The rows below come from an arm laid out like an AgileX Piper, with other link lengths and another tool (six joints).
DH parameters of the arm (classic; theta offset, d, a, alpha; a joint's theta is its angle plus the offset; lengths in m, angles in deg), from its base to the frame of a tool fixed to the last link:
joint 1: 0 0.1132 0 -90
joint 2: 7.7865 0 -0.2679 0
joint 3: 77.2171 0 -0.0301 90
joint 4: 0 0.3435 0 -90
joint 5: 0 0 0 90
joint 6: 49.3 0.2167 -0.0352 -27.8
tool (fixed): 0 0.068 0 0
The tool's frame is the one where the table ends.
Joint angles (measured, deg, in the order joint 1, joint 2, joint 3, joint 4, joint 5, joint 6), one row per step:
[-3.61 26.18 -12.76 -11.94 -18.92 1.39]
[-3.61 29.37 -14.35 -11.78 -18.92 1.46]
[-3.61 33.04 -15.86 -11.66 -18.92 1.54]
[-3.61 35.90 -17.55 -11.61 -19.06 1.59]
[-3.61 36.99 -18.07 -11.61 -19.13 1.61]
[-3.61 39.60 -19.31 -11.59 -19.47 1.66]
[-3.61 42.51 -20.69 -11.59 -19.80 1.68]
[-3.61 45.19 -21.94 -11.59 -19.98 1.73]
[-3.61 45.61 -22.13 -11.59 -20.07 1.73]
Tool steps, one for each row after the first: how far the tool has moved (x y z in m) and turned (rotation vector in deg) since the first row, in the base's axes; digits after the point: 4 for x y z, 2 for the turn. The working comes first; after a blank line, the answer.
Tool pose at each row, in the base's axes (x y z in m, rotation vector in deg; the steps are taken from these numbers as rounded here):
[0.3860 -0.0036 0.3374 3.93 65.96 49.29]
[0.3965 -0.0047 0.3326 4.90 67.31 49.55]
[0.4090 -0.0058 0.3230 6.13 69.17 49.83]
[0.4184 -0.0064 0.3211 6.71 70.06 49.99]
[0.4221 -0.0066 0.3189 6.97 70.51 50.05]
[0.4307 -0.0069 0.3144 7.52 71.42 50.24]
[0.4405 -0.0073 0.3085 8.12 72.50 50.40]
[0.4496 -0.0078 0.3019 8.78 73.61 50.55]
[0.4510 -0.0078 0.3011 8.84 73.74 50.58]

[0.0105 -0.0011 -0.0048 0.33 1.59 -0.01]
[0.0230 -0.0022 -0.0144 0.66 3.74 -0.02]
[0.0324 -0.0028 -0.0163 0.83 4.76 0.00]
[0.0361 -0.0030 -0.0185 0.88 5.27 0.01]
[0.0447 -0.0033 -0.0230 1.03 6.30 0.08]
[0.0545 -0.0037 -0.0289 1.14 7.50 0.14]
[0.0636 -0.0042 -0.0355 1.28 8.76 0.17]
[0.0650 -0.0042 -0.0363 1.29 8.90 0.19]

